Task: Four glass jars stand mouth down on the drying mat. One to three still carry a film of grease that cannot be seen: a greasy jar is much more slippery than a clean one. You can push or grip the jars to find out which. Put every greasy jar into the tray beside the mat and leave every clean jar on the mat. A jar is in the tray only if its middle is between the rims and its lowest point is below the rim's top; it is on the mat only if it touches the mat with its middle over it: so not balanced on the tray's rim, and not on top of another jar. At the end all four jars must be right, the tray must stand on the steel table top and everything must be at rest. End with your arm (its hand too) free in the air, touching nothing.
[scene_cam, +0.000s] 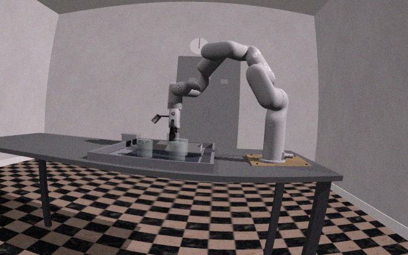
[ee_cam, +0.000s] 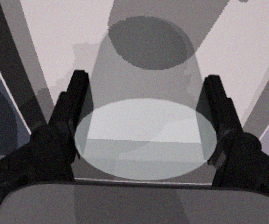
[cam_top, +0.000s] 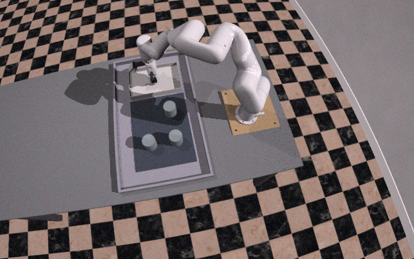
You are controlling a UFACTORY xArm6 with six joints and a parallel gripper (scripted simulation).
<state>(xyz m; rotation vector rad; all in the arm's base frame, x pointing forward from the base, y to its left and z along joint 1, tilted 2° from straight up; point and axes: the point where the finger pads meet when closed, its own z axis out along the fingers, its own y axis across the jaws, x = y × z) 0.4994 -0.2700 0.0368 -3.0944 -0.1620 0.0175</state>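
Right now my hand is 5 cm above the white tray. From my hand the other things lie so: raised grey frame 21 cm to the left, 6 cm below, 1 cm behind; dark drying mat 32 cm to the left, 5 cm below, 3 cm behind.
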